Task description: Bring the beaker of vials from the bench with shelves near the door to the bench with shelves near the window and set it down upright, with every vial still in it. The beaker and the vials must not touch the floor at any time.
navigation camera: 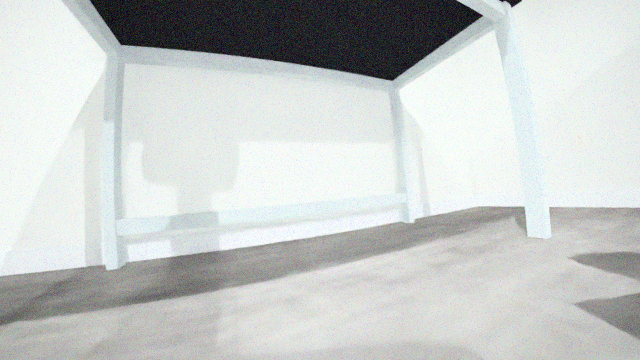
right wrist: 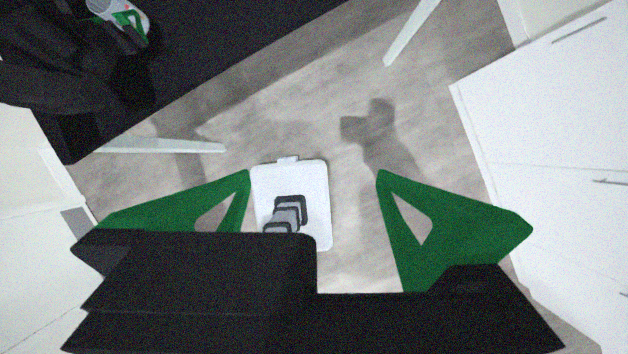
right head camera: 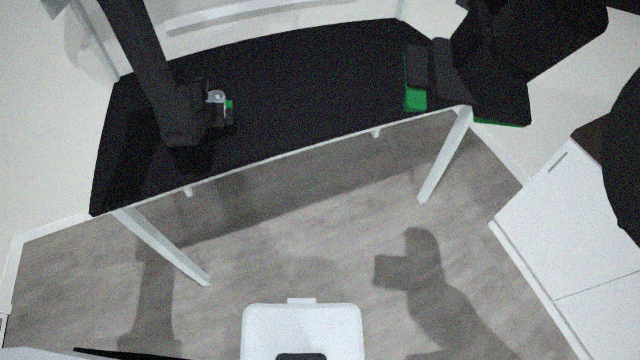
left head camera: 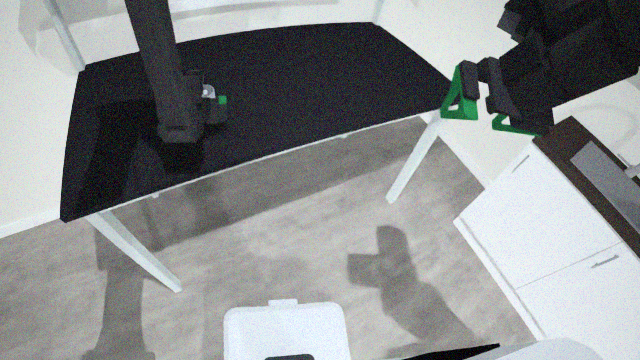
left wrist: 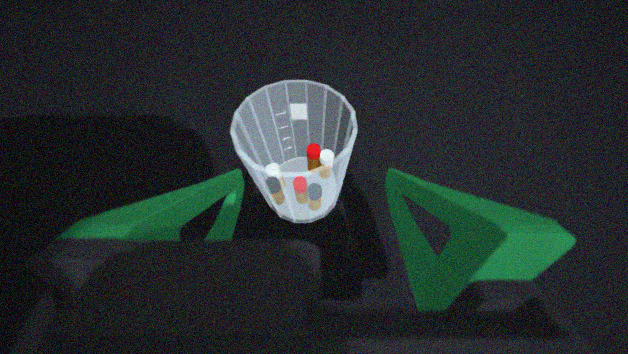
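The clear beaker (left head camera: 208,91) (right head camera: 216,96) (left wrist: 298,135) (right wrist: 102,7) stands upright on the black bench top (left head camera: 310,75) (right head camera: 310,75) (left wrist: 500,75) (right wrist: 225,30). Several vials with red, white and dark caps are inside it, among them a red-capped vial (left wrist: 313,151). My left gripper (left wrist: 314,176) is open; its fingertips stand at either side of the beaker's lower part in the left wrist view, with visible gaps and the wider gap at the picture's right. The left arm partly hides the beaker in both head views. My right gripper (left head camera: 484,120) (right wrist: 313,176) is open and empty, beyond the bench's right end in the left head view.
White bench legs (left head camera: 412,162) (right head camera: 445,157) (navigation camera: 527,150) stand beneath the bench's front corners. A white cabinet (left head camera: 545,220) (right head camera: 565,225) (right wrist: 560,115) with a dark sink counter (left head camera: 570,135) stands at the right. The white robot base (left head camera: 285,330) (right head camera: 302,330) (right wrist: 317,200) is in front of the bench.
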